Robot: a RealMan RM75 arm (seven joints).
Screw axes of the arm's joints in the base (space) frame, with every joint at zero. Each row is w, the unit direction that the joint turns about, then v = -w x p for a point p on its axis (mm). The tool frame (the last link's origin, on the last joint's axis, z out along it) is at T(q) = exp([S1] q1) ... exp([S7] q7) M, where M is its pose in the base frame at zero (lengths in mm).
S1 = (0, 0, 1, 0, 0, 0)
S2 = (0, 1, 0, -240.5, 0, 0)
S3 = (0, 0, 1, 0, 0, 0)
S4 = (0, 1, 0, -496.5, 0, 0)
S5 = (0, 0, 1, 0, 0, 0)
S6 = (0, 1, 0, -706.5, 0, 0)
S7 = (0, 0, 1, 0, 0, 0)
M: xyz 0 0 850.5 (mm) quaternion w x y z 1 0 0 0
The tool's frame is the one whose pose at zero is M.
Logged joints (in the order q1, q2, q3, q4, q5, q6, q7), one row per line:
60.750, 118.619, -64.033, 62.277, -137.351, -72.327, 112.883
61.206, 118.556, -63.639, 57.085, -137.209, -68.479, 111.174
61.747, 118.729, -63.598, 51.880, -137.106, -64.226, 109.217
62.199, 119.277, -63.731, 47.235, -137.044, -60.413, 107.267
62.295, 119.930, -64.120, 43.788, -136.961, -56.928, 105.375
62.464, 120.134, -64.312, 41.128, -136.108, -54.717, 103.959
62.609, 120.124, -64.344, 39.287, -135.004, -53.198, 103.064
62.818, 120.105, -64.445, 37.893, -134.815, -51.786, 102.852
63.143, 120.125, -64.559, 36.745, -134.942, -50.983, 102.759
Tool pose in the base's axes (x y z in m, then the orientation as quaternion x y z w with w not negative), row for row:
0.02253, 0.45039, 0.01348, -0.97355, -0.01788, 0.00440, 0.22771
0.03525, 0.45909, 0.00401, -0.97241, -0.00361, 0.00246, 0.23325
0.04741, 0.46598, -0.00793, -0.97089, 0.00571, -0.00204, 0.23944
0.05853, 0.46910, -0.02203, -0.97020, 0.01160, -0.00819, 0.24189
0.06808, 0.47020, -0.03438, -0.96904, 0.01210, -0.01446, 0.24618
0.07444, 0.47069, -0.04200, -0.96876, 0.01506, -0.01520, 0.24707
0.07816, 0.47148, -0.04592, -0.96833, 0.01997, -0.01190, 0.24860
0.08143, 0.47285, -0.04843, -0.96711, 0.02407, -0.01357, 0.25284
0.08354, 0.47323, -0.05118, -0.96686, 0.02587, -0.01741, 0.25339
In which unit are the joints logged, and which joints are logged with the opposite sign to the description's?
The joints are logged in degrees. Opposite sign: q4.
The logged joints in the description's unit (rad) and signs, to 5 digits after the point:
1.06029, 2.07029, -1.11759, -1.08694, -2.39723, -1.26234, 1.97018
1.06825, 2.06919, -1.11071, -0.99632, -2.39475, -1.19518, 1.94035
1.07769, 2.07221, -1.10999, -0.90548, -2.39295, -1.12096, 1.90620
1.08558, 2.08178, -1.11232, -0.82441, -2.39187, -1.05441, 1.87216
1.08725, 2.09317, -1.11911, -0.76424, -2.39042, -0.99358, 1.83914
1.09020, 2.09673, -1.12246, -0.71782, -2.37553, -0.95499, 1.81443
1.09273, 2.09656, -1.12301, -0.68569, -2.35626, -0.92848, 1.79881
1.09638, 2.09623, -1.12478, -0.66136, -2.35297, -0.90384, 1.79511
1.10205, 2.09658, -1.12677, -0.64132, -2.35518, -0.88982, 1.79348

